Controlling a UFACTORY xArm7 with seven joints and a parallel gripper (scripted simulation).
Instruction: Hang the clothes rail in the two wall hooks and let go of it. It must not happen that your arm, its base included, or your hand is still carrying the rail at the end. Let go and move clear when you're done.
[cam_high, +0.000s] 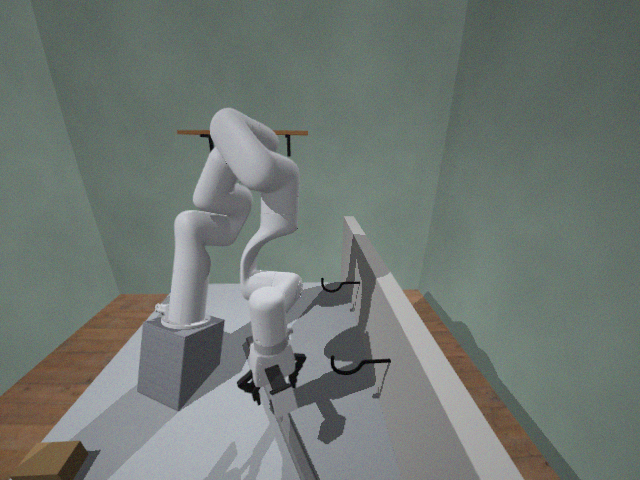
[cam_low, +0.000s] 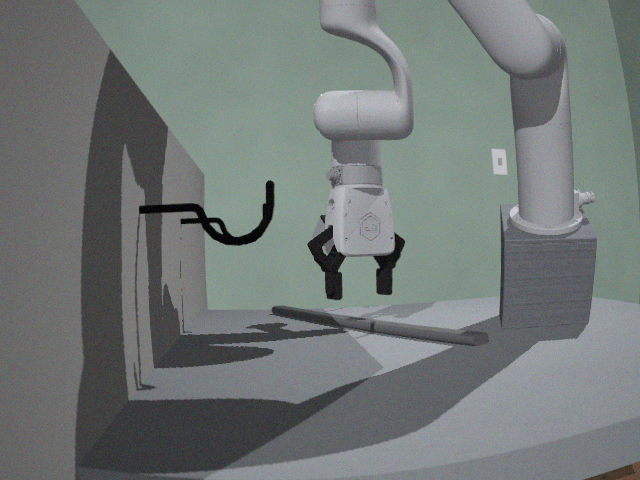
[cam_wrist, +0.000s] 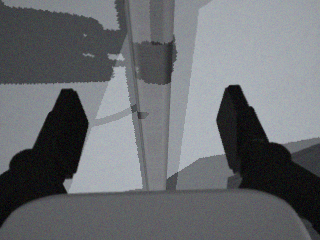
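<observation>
Right now the clothes rail is 5 cm below my hand. From my hand the other things lie so: brown box: 45 cm behind, 13 cm to the right, 3 cm below; then blue object: 45 cm behind, 52 cm to the left, 4 cm below; then grey wall panel: 30 cm ahead, 14 cm to the left, 29 cm below.
</observation>
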